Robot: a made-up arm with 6 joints. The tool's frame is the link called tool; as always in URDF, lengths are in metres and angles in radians. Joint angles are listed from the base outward. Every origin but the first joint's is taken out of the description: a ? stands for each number. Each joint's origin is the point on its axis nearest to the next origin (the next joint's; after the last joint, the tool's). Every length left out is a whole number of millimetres.
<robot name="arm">
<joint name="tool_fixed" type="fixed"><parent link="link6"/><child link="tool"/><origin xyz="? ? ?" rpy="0 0 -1.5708"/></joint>
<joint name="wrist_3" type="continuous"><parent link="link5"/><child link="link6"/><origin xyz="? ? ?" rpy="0 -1.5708 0"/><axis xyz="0 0 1"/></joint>
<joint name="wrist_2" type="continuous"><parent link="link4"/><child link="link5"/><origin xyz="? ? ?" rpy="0 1.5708 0"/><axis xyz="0 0 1"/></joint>
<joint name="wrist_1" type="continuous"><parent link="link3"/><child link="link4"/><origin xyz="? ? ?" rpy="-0.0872 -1.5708 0"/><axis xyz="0 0 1"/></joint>
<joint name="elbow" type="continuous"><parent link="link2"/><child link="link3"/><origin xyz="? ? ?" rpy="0 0 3.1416"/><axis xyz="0 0 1"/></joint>
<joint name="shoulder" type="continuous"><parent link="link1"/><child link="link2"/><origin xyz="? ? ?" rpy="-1.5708 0 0"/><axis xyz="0 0 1"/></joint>
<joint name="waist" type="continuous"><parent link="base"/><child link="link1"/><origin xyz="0 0 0.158" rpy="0 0 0"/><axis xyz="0 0 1"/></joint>
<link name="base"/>
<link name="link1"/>
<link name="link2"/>
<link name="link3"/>
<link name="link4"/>
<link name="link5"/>
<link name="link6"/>
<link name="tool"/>
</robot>
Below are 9 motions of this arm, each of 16 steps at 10 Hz.
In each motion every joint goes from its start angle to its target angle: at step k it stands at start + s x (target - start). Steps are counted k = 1, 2, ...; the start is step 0. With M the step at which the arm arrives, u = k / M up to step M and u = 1 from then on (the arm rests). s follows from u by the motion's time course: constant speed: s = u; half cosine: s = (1 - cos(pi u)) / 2; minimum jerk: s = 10 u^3 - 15 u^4 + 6 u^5.
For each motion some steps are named. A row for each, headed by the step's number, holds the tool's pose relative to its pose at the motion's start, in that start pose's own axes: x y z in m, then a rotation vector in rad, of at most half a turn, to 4 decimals.
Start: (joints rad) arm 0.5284 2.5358 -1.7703 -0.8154 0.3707 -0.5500
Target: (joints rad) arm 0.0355 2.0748 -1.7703 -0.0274 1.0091 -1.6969
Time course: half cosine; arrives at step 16
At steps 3, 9, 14, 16:
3: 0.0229 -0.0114 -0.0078 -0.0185 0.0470 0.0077
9: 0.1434 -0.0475 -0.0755 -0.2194 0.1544 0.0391
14: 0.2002 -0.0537 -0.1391 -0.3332 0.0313 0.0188
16: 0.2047 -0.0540 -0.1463 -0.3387 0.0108 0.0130

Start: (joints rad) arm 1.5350 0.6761 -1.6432 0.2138 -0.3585 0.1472
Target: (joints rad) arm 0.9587 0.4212 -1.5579 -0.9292 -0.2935 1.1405
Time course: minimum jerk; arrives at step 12
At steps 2, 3, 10, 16:
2: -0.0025 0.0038 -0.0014 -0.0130 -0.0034 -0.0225
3: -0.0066 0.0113 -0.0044 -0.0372 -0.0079 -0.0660
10: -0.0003 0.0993 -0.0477 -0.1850 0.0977 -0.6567
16: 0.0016 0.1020 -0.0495 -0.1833 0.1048 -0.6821

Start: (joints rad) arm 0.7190 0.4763 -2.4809 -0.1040 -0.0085 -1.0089
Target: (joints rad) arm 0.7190 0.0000 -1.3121 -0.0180 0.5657 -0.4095
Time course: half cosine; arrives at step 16
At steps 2, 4, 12, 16:
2: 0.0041 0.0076 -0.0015 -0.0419 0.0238 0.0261
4: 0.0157 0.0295 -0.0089 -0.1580 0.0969 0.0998
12: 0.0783 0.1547 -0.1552 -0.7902 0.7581 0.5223
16: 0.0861 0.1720 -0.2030 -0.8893 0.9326 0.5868

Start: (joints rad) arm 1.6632 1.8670 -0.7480 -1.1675 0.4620 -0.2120
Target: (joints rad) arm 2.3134 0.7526 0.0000 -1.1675 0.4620 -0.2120
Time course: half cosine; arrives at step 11
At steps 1, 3, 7, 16:
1: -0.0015 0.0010 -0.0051 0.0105 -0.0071 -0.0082
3: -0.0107 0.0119 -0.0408 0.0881 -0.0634 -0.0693
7: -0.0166 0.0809 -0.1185 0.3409 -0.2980 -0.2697
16: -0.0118 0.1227 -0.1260 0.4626 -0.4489 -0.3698

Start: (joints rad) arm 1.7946 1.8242 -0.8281 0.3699 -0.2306 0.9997
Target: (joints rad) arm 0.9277 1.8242 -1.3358 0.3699 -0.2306 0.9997
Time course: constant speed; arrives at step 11
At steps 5, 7, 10, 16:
5: -0.1649 0.0279 -0.0170 -0.1356 -0.3671 0.2339
7: -0.2324 0.0260 -0.0433 -0.1845 -0.5276 0.3060
10: -0.3257 0.0103 -0.1041 -0.2491 -0.7804 0.3897
16: -0.3532 0.0023 -0.1297 -0.2677 -0.8675 0.4107

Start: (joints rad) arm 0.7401 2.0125 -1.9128 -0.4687 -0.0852 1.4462
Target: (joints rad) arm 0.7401 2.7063 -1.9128 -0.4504 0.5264 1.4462
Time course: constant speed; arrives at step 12
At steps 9, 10, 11, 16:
9: 0.1553 -0.2773 -0.0101 0.8857 0.3505 -0.0206
10: 0.1710 -0.3046 -0.0237 0.9837 0.3900 -0.0298
11: 0.1861 -0.3306 -0.0395 1.0815 0.4295 -0.0405
16: 0.2005 -0.3551 -0.0572 1.1791 0.4692 -0.0527

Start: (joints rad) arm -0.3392 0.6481 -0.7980 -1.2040 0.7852 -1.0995
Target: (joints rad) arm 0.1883 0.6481 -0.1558 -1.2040 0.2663 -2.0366
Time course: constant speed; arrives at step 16
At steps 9, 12, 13, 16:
9: -0.1370 0.0333 -0.0203 0.3595 -0.4594 -0.7641
12: -0.1755 0.0543 -0.0405 0.5381 -0.5815 -0.9994
13: -0.1869 0.0625 -0.0482 0.6038 -0.6181 -1.0745
16: -0.2165 0.0905 -0.0734 0.8195 -0.7149 -1.2879

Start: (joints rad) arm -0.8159 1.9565 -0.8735 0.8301 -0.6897 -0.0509
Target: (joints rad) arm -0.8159 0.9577 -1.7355 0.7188 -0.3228 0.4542
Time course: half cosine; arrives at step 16
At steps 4, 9, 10, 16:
4: -0.0719 0.0500 -0.0176 -0.1655 -0.1344 0.1837
9: -0.2972 0.1240 -0.1964 -0.7526 -0.5048 0.6624
10: -0.3347 0.1193 -0.2531 -0.8875 -0.5751 0.7418
16: -0.4089 0.0507 -0.4625 -1.3569 -0.7948 0.9422

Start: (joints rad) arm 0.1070 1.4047 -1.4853 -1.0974 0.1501 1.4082
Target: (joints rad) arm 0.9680 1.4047 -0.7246 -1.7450 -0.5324 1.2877
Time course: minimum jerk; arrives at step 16
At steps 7, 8, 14, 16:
7: 0.1315 0.1072 -0.0448 -0.5343 0.2914 -0.2915
8: 0.1702 0.1328 -0.0761 -0.7161 0.3752 -0.3756
14: 0.2976 0.1599 -0.2661 -1.5454 0.7149 -0.7033
16: 0.3005 0.1581 -0.2731 -1.5743 0.7262 -0.7136

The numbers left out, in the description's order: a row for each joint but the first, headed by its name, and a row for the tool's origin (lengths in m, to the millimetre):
tool: 0 0 0
wrist_3: -0.132 0 0
wrist_2: 0 0 0
wrist_1: -0.231 0.041 0
elbow: -0.233 -0.032 0
shoulder: 0 0 0

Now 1 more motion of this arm.
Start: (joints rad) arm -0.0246 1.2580 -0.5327 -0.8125 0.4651 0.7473
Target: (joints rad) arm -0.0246 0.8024 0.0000 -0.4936 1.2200 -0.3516
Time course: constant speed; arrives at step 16
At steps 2, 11, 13, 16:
2: 0.0266 -0.0076 -0.0047 0.0436 0.0948 -0.1058
11: 0.1500 -0.0304 -0.0356 0.0404 0.5906 -0.5905
13: 0.1768 -0.0329 -0.0444 -0.0083 0.7061 -0.6956
16: 0.2155 -0.0349 -0.0585 -0.1157 0.8751 -0.8477

